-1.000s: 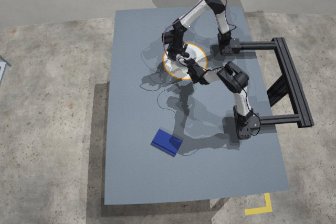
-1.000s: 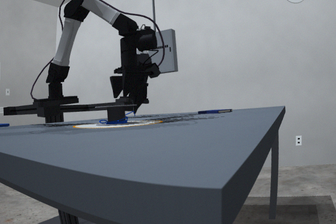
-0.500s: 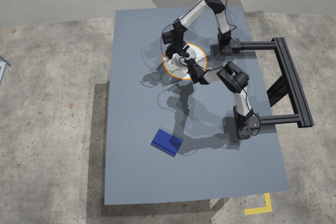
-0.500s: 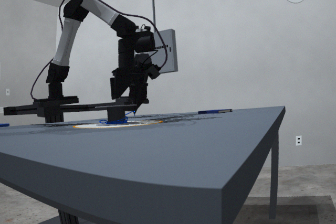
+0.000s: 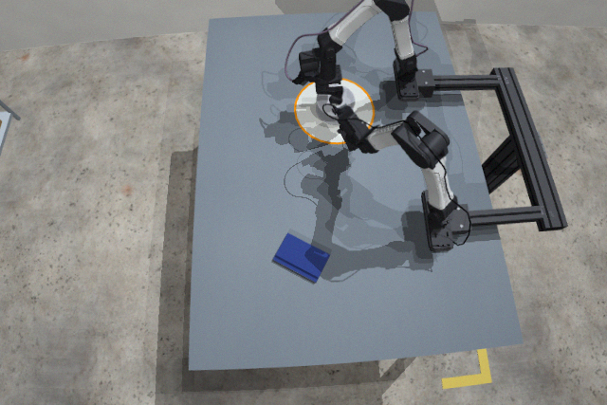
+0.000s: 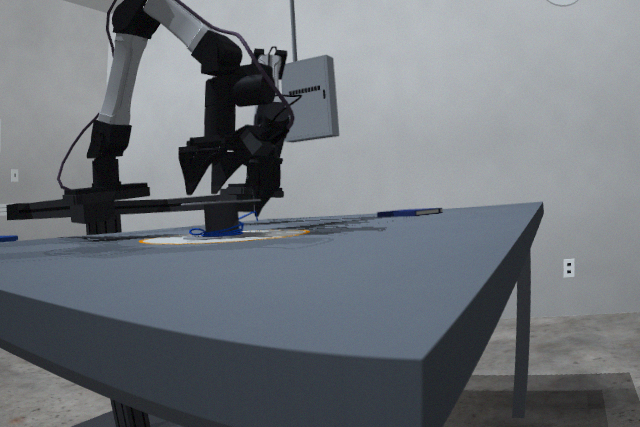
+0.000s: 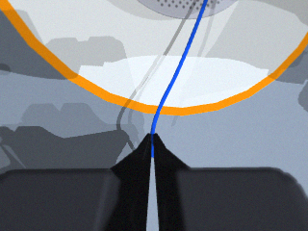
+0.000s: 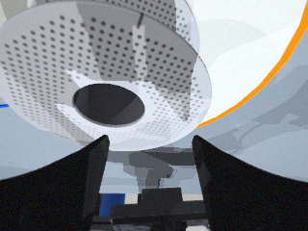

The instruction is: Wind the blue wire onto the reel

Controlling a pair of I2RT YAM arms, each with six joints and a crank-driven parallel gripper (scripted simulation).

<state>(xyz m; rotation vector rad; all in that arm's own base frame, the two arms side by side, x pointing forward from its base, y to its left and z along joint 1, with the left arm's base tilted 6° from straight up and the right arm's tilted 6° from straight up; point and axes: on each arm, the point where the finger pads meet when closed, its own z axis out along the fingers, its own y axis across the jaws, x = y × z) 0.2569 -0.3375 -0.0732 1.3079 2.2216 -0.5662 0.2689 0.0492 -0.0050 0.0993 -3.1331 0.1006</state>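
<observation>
Right now the perforated reel is 5 cm below my right hand, 3 cm to the left of it and 1 cm ahead of it. Also, from my right hand: orange painted ring (9 cm below, 3 cm to the left, 1 cm ahead); blue book (63 cm to the left, 19 cm ahead, 8 cm below).
</observation>
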